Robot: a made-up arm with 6 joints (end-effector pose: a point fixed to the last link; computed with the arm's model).
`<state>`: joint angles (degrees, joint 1 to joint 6).
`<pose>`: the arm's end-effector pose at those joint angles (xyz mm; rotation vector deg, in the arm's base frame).
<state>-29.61 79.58 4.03 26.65 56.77 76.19</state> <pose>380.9 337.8 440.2 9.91 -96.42 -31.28</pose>
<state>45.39 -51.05 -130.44 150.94 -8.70 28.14</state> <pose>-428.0 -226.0 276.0 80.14 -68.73 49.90</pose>
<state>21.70 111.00 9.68 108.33 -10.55 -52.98</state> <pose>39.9 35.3 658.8 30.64 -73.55 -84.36</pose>
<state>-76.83 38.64 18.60 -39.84 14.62 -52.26</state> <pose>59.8 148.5 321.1 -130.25 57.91 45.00</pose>
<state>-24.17 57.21 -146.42 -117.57 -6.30 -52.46</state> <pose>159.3 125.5 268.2 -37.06 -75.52 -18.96</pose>
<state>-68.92 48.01 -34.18 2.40 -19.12 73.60</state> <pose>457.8 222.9 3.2 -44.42 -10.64 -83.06</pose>
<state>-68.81 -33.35 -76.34 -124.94 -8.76 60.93</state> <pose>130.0 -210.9 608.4 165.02 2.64 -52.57</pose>
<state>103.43 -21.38 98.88 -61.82 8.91 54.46</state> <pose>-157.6 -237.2 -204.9 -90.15 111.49 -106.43</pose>
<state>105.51 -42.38 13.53 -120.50 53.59 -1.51</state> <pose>223.7 -414.6 55.4 -95.57 -131.51 -48.82</pose>
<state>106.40 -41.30 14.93 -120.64 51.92 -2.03</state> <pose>225.7 -404.2 49.0 -92.85 -130.53 -50.79</pose>
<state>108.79 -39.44 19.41 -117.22 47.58 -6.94</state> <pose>226.0 -369.4 44.1 -84.20 -130.86 -57.82</pose>
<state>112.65 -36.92 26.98 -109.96 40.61 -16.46</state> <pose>218.0 -315.5 38.8 -69.73 -131.06 -67.43</pose>
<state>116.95 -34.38 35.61 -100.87 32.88 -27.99</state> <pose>201.1 -265.2 28.7 -54.45 -130.35 -74.25</pose>
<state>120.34 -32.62 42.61 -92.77 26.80 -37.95</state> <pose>185.4 -235.4 15.7 -43.75 -130.08 -76.84</pose>
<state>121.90 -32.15 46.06 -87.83 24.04 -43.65</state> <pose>177.9 -226.5 8.1 -39.15 -130.79 -77.47</pose>
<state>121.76 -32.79 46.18 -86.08 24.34 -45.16</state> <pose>176.3 -229.9 8.7 -38.90 -131.92 -77.78</pose>
